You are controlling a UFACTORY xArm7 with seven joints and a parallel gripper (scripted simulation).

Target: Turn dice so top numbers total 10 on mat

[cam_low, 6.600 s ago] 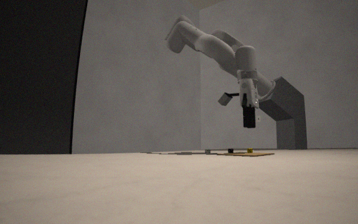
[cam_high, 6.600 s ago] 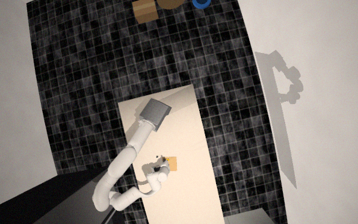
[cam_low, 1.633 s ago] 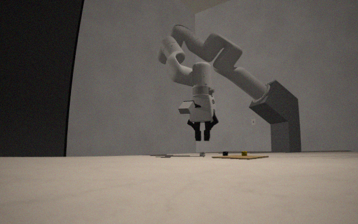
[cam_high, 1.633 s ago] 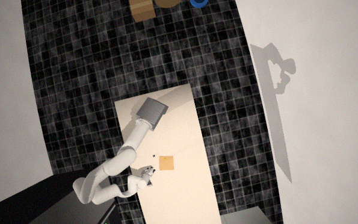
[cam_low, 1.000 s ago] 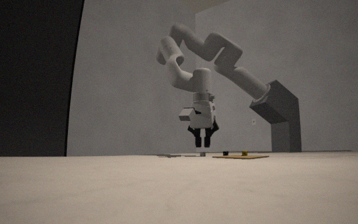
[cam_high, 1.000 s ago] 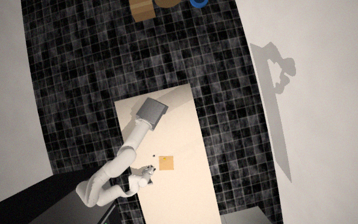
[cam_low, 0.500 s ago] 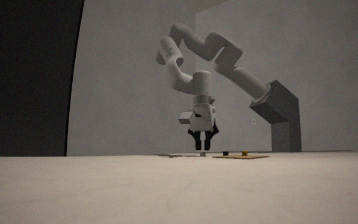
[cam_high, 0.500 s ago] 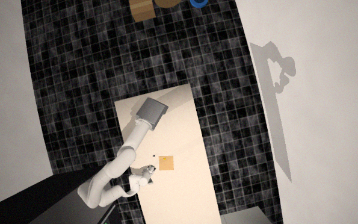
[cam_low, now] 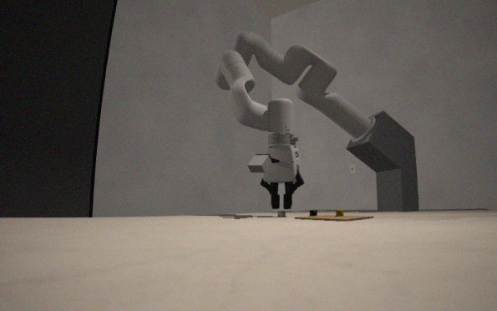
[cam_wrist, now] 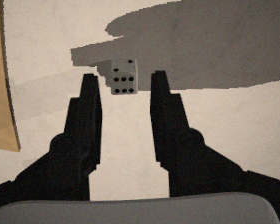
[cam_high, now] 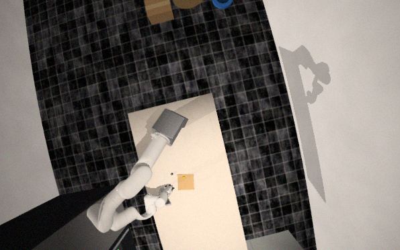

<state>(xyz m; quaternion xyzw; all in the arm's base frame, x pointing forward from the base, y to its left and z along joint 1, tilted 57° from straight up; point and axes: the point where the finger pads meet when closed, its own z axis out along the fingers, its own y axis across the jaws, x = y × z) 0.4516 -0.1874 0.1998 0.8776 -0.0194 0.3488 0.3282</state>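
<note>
Now: the pale die 30 mm below my hand. Also, from my hand: tan mat 140 mm to the left, 60 mm ahead, 40 mm below; yellow die 160 mm to the left, 30 mm below, 10 mm ahead; black die 80 mm to the left, 70 mm behind, 30 mm below.
</note>
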